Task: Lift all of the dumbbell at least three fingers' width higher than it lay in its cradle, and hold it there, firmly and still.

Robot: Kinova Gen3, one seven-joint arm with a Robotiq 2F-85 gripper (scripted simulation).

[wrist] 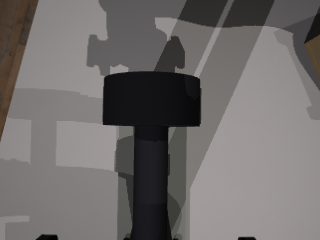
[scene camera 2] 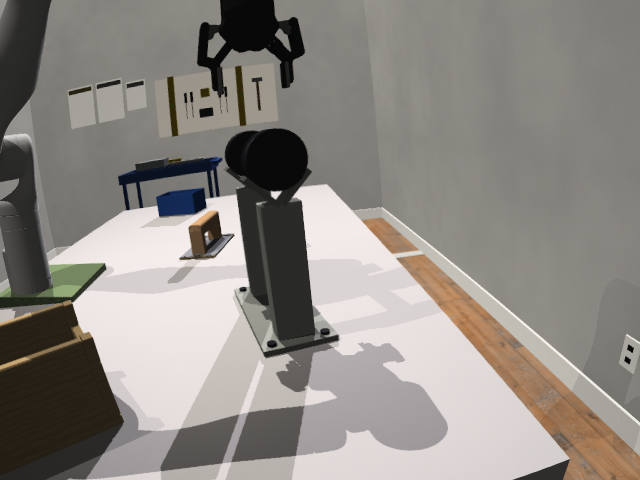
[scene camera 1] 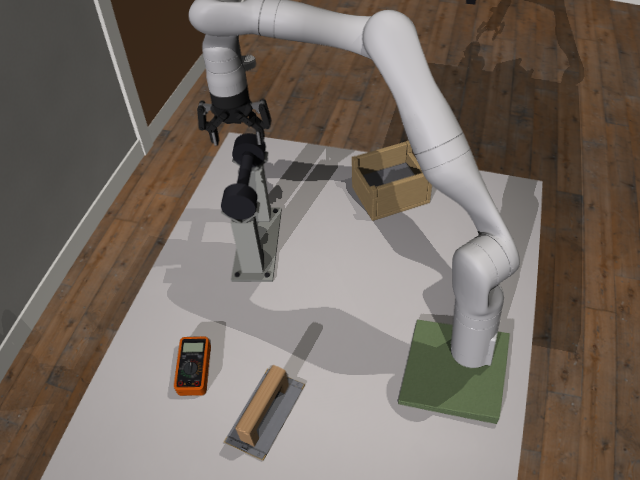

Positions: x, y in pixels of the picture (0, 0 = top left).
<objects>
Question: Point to a wooden crate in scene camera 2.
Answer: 62, 396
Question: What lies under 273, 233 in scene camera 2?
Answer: A grey metal cradle stand.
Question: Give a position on a black dumbbell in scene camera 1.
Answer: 239, 201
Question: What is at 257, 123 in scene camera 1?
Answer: The gripper.
</objects>
